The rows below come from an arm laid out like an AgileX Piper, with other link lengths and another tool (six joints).
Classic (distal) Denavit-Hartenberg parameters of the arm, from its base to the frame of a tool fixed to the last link. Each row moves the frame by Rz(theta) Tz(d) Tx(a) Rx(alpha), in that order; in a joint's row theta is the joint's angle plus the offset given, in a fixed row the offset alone. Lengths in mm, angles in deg.
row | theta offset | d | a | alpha
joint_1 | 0 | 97.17 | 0 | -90
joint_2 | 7.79 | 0 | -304.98 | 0
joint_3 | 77.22 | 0 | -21.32 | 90
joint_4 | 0 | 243.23 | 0 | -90
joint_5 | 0 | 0 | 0 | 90
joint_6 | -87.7 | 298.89 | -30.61 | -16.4
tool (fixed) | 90 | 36.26 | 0 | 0
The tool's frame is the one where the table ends.
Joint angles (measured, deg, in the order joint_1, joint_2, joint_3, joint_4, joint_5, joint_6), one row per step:
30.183, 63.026, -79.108, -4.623, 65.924, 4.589
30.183, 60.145, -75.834, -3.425, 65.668, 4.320
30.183, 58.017, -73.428, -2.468, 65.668, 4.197
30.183, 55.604, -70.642, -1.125, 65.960, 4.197
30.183, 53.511, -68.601, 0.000, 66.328, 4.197
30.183, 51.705, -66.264, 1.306, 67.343, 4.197
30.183, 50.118, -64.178, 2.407, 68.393, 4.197
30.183, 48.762, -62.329, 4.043, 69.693, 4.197
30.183, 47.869, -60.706, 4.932, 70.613, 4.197
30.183, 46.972, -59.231, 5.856, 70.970, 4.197
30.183, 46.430, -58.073, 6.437, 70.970, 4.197
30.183, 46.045, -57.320, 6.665, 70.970, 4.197
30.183, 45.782, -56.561, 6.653, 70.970, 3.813
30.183, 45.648, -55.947, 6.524, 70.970, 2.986
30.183, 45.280, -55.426, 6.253, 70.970, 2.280
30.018, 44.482, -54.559, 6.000, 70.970, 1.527
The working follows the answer.
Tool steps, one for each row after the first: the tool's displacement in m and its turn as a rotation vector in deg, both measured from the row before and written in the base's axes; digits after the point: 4 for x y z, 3 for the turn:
-0.0157, -0.0017, -0.0074, 0.720, 0.598, 0.633
-0.0123, -0.0012, -0.0064, 0.557, 0.652, 0.423
-0.0157, -0.0008, -0.0091, 0.758, 1.210, 0.455
-0.0130, -0.0006, -0.0057, 0.756, 0.805, 0.382
-0.0160, -0.0011, -0.0121, 0.281, 1.952, 0.454
-0.0147, -0.0016, -0.0114, 0.110, 1.855, 0.396
-0.0165, 0.0009, -0.0110, 0.418, 2.315, 0.597
-0.0117, -0.0010, -0.0104, -0.118, 1.837, 0.346
-0.0092, 0.0006, -0.0072, 0.284, 1.245, 0.310
-0.0054, 0.0005, -0.0055, 0.171, 0.812, 0.169
-0.0031, -0.0004, -0.0036, 0.004, 0.428, 0.065
-0.0024, -0.0015, -0.0045, -0.428, 0.276, 0.309
-0.0017, -0.0019, -0.0043, -0.708, 0.040, 0.642
-0.0012, -0.0025, -0.0028, -0.608, -0.263, 0.509
-0.0021, -0.0037, -0.0036, -0.572, -0.340, 0.388

Tool pose at each row, in the base's axes (x y z in m, rotation vector in deg; rounded; the steps above come from the unrounded poses):
0.3006, 0.1826, 0.2512, -30.881, 148.346, 8.786
0.2849, 0.1810, 0.2438, -31.480, 148.623, 10.110
0.2726, 0.1798, 0.2374, -31.864, 149.029, 11.177
0.2569, 0.1790, 0.2282, -32.243, 149.909, 12.705
0.2440, 0.1784, 0.2226, -32.512, 150.405, 14.080
0.2280, 0.1773, 0.2105, -33.058, 152.106, 15.269
0.2133, 0.1757, 0.1991, -33.581, 153.769, 16.196
0.1968, 0.1766, 0.1881, -34.291, 155.729, 17.774
0.1851, 0.1756, 0.1777, -34.805, 157.445, 18.407
0.1759, 0.1761, 0.1705, -35.166, 158.471, 19.352
0.1704, 0.1766, 0.1649, -35.359, 159.150, 19.946
0.1673, 0.1762, 0.1613, -35.447, 159.542, 20.138
0.1649, 0.1747, 0.1568, -35.980, 159.884, 19.725
0.1631, 0.1728, 0.1525, -37.050, 160.019, 18.895
0.1619, 0.1703, 0.1497, -37.904, 159.855, 18.050
0.1598, 0.1666, 0.1461, -38.576, 159.628, 17.198

